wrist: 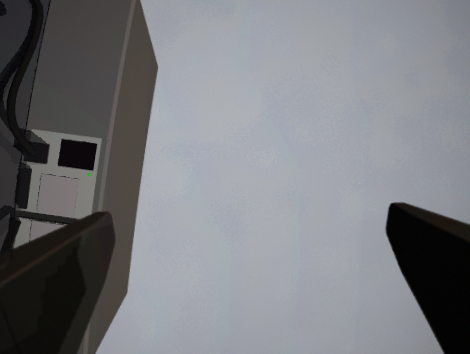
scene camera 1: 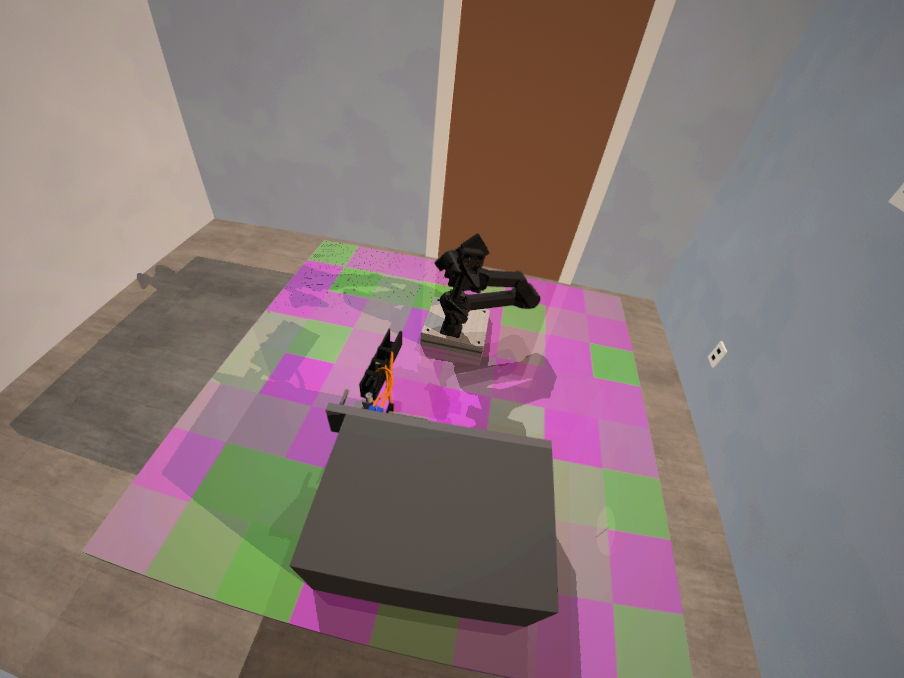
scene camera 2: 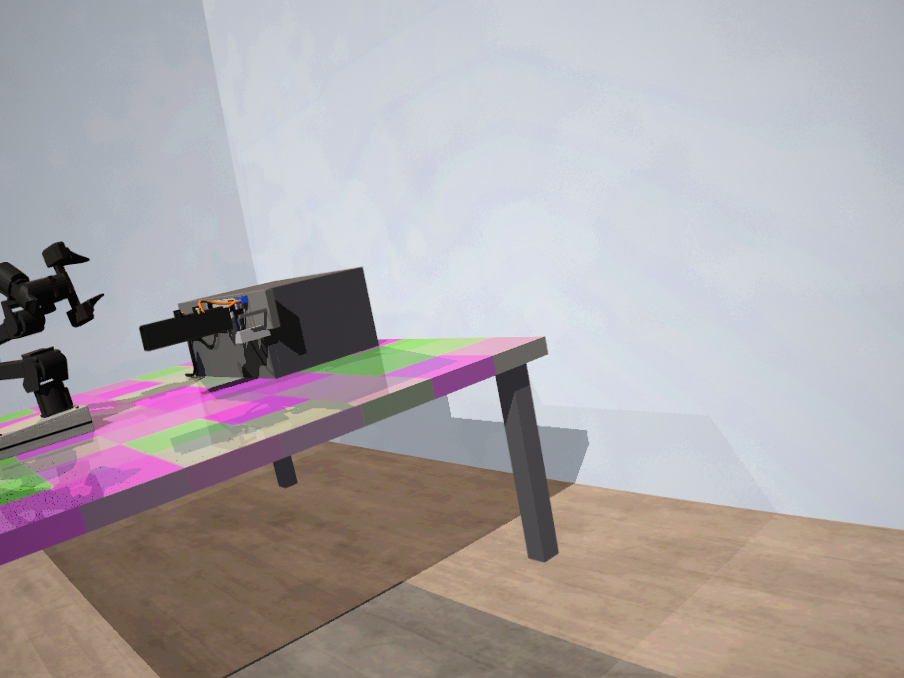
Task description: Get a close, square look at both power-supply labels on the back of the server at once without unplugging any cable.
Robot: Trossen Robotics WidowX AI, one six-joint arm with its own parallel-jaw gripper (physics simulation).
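Seen in the pictures: gripper, fingertip midpoint: (wrist: 251, 222) (scene camera 1: 471, 301) (scene camera 2: 95, 277); arm's base at its link origin: (scene camera 1: 451, 329) (scene camera 2: 57, 412).
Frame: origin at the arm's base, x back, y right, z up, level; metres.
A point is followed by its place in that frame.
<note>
The dark grey server (scene camera 1: 438, 510) {z 0.159, x -0.634, y -0.089 m} (scene camera 2: 324, 313) {z 0.069, x -0.640, y 0.136 m} (wrist: 132, 150) {z 0.158, x -0.618, y -0.129 m} stands on the table, its back toward the arm. In the wrist view its back is at the left edge, seen at a slant. One pale power-supply label (wrist: 58, 194) {z 0.115, x -0.451, y -0.052 m} shows there, blank-looking, below a black square and a green light. A second label (wrist: 45, 231) {z 0.110, x -0.443, y -0.013 m} shows below it, partly hidden by the left finger. A dark cable (wrist: 14, 95) {z 0.067, x -0.415, y -0.142 m} runs to a plug (wrist: 37, 152) {z 0.096, x -0.427, y -0.090 m} beside the first label. My gripper (scene camera 2: 94, 277) {z 0.269, x -0.171, y -0.058 m} (wrist: 251, 222) {z 0.269, x -0.171, y -0.058 m} is open and empty, raised above the table and apart from the server.
A black bracket (scene camera 1: 376, 368) {z 0.135, x -0.330, y 0.133 m} (scene camera 2: 182, 328) {z 0.118, x -0.276, y 0.150 m} juts from the server's back, with orange cables (scene camera 1: 389, 379) {z 0.115, x -0.339, y 0.098 m} (scene camera 2: 211, 302) {z 0.155, x -0.383, y 0.081 m} beside it. The arm's base plate (scene camera 1: 456, 343) {z -0.010, x -0.048, y -0.028 m} (scene camera 2: 51, 430) {z -0.021, x 0.036, y 0.091 m} sits on the chequered table (scene camera 1: 627, 503) {z -0.048, x -0.440, y -0.555 m} (scene camera 2: 321, 426) {z -0.061, x -0.291, y 0.645 m}. A brown door (scene camera 1: 533, 131) stands behind the arm.
</note>
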